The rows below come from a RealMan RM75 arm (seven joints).
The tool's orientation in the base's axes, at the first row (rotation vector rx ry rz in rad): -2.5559 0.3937 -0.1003
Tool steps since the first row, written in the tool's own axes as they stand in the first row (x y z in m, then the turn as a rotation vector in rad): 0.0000 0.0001 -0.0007 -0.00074 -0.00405 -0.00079; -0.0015 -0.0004 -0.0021 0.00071 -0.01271 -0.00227; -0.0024 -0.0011 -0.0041 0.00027 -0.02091 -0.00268; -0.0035 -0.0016 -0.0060 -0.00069 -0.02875 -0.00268; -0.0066 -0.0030 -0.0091 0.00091 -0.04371 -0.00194; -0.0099 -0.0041 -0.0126 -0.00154 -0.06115 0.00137; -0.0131 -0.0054 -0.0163 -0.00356 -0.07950 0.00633; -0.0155 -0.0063 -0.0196 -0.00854 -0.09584 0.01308; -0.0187 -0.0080 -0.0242 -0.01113 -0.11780 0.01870
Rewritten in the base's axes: -0.0001 -0.0004 0.0005 0.00022 0.00309 0.00282; -0.0016 -0.0003 0.0020 0.00361 0.00890 0.00866; -0.0026 -0.0005 0.0041 0.00524 0.01545 0.01336; -0.0038 -0.0007 0.0060 0.00635 0.02207 0.01752; -0.0069 -0.0002 0.0094 0.01184 0.03405 0.02481; -0.0103 -0.0001 0.0129 0.01449 0.05055 0.03127; -0.0136 0.0000 0.0168 0.01804 0.06850 0.03681; -0.0161 -0.0002 0.0201 0.01852 0.08662 0.03980; -0.0194 -0.0003 0.0249 0.02255 0.10799 0.04670
